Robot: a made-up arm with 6 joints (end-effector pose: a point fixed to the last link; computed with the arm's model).
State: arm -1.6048 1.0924 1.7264 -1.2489 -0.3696 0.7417
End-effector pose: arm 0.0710 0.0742 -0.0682 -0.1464 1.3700 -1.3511
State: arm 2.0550 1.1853 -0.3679 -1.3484 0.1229 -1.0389
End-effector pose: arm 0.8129 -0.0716 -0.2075 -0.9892 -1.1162 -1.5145
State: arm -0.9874 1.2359 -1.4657 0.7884 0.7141 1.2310
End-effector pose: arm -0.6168 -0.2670 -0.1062 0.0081 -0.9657 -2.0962
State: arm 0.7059 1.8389 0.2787 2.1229 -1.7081 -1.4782
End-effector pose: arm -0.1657 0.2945 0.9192 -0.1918 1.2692 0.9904
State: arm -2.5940 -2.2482 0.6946 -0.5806 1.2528 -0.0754
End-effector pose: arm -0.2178 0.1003 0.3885 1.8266 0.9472 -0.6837
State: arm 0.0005 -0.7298 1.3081 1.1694 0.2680 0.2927
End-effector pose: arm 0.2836 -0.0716 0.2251 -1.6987 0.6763 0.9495
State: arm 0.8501 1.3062 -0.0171 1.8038 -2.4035 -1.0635
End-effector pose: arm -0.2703 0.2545 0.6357 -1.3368 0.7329 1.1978
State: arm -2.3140 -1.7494 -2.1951 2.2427 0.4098 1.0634
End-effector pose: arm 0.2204 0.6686 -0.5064 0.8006 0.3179 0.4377
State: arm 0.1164 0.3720 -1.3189 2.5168 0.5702 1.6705
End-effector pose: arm -0.8188 0.5109 0.1286 0.9501 0.9586 1.4613
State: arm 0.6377 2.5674 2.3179 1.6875 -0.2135 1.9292
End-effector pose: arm -0.3363 0.1764 -0.7371 0.4804 1.7551 -2.2835
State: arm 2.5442 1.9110 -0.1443 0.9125 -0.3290 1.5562
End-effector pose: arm 0.3752 -0.1473 0.5099 0.5501 -0.8608 0.3327
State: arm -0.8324 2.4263 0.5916 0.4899 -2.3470 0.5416
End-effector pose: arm -0.1708 0.1977 0.3094 -0.9536 -1.5241 -1.0275
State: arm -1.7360 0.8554 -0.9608 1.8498 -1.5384 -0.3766
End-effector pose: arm -0.1562 -0.8286 0.0910 -1.8580 -2.3080 0.9173
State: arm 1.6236 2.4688 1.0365 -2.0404 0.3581 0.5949
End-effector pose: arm -0.0943 0.0055 0.2382 -0.4590 2.0721 0.2172
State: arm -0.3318 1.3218 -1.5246 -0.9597 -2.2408 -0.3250
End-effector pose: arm -0.0740 0.3929 -0.0961 0.4589 2.4629 0.1693
